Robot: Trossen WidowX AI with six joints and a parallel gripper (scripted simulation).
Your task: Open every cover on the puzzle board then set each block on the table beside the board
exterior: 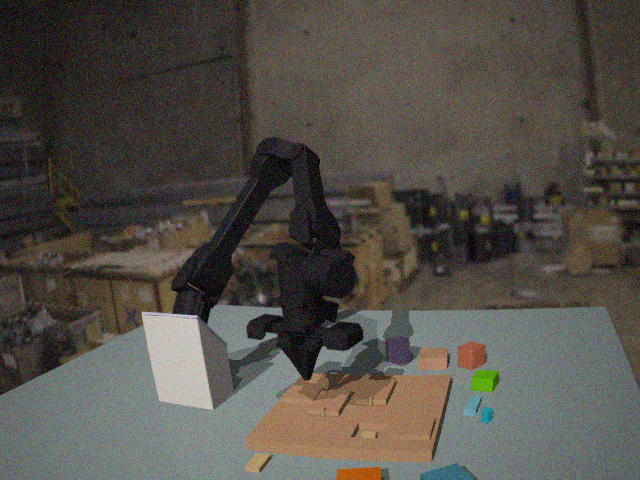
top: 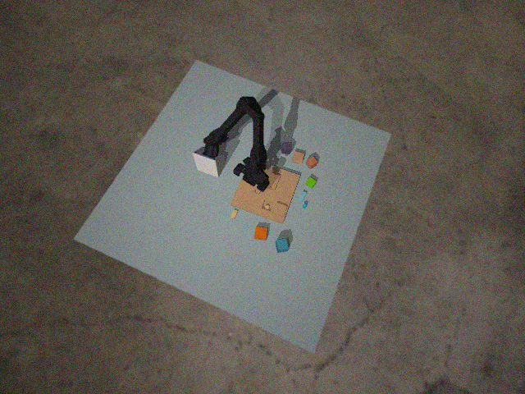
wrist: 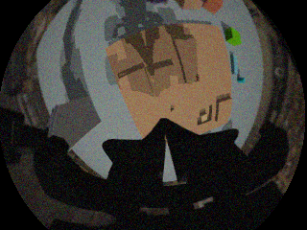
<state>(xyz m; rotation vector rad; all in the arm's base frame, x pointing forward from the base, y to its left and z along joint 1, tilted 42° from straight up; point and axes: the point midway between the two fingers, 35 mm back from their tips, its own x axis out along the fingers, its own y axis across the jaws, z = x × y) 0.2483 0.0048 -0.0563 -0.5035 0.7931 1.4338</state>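
Right now my gripper tip is 7 cm short of the tan puzzle board, 7 cm above it and 1 cm to the right of it. From my gripper tip the other things lie so: orange block: 20 cm to the right, 15 cm ahead, 7 cm below; then small tan bar: 16 cm to the right, 8 cm below, 2 cm behind; then light blue bar: 27 cm ahead, 8 cm to the left, 8 cm below.
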